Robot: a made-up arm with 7 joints.
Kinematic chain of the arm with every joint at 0, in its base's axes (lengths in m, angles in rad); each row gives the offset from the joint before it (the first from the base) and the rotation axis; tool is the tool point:
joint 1: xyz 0 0.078 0 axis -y
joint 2: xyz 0 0.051 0 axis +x
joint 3: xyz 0 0 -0.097 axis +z
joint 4: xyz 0 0 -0.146 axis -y
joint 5: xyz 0 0 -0.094 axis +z
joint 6: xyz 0 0 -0.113 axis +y
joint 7: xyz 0 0 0 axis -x
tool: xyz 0 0 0
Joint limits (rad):
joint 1: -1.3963..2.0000
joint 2: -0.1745..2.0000
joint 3: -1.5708..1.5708
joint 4: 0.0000..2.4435
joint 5: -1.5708..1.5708
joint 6: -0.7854..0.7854
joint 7: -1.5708..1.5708
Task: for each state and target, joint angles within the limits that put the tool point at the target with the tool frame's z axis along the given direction. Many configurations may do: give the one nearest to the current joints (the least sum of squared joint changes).
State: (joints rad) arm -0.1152 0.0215 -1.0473 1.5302 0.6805 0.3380 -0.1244
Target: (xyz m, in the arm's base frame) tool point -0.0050 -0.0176 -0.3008 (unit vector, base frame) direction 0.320 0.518 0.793
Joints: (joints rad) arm -0.1430 0.1980 -1.3856 1.4702 0.7645 0.7854 -0.2154
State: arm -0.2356 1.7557 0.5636 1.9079 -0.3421 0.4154 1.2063
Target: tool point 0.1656 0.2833 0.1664 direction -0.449 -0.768 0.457
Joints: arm 0.1818 1.9960 0.2928 1.8012 -0.5163 0.4154 1.5708
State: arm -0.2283 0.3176 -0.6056 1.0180 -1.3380 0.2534 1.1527
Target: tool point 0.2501 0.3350 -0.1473 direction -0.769 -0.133 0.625
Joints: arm 0.2754 0.7807 -0.0064 1.3219 -0.9434 -0.1166 0.7592
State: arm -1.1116 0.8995 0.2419 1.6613 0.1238 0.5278 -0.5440
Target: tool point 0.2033 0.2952 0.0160 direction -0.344 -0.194 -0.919
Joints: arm -0.7139 1.6392 0.7504 1.9017 0.1140 0.7739 -1.1934
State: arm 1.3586 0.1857 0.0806 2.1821 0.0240 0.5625 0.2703
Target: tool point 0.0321 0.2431 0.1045 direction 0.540 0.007 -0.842
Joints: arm 1.5634 0.5301 0.6678 2.4413 0.0806 0.3716 0.2834
